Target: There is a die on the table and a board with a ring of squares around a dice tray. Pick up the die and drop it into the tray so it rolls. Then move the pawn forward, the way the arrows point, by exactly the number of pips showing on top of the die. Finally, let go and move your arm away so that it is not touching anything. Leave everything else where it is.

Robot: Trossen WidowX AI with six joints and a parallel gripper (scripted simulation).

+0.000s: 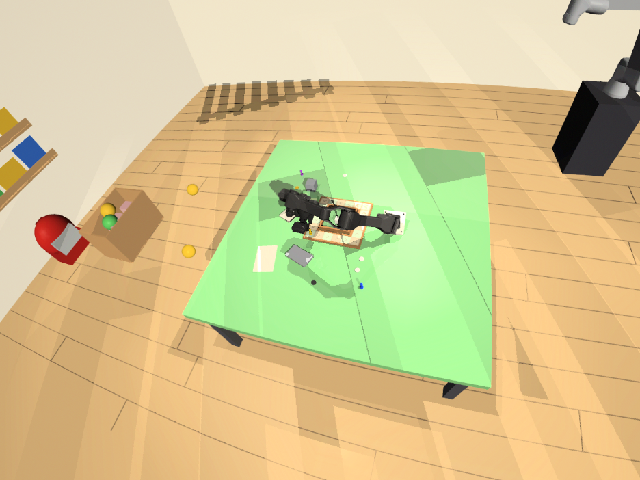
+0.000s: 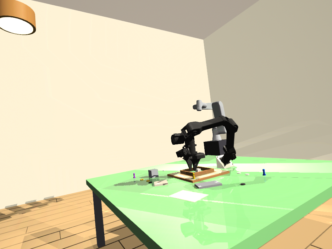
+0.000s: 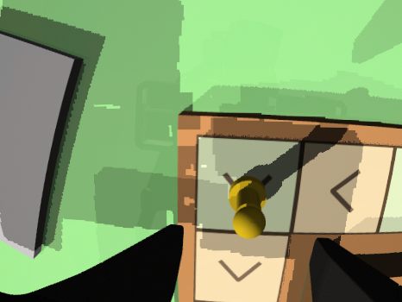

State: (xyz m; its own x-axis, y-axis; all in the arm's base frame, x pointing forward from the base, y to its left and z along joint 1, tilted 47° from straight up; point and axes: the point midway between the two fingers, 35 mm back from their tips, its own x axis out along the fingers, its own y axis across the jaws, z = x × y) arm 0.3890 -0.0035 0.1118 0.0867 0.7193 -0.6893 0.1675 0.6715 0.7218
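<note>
Right now my gripper tip is 30 mm above the yellow pawn. Also, from my gripper tip: dice tray (130 mm behind, 100 mm to the right, 50 mm below); then grey card (30 mm ahead, 130 mm to the left, 60 mm below); then white die (120 mm behind, 90 mm to the right, 30 mm below).
</note>
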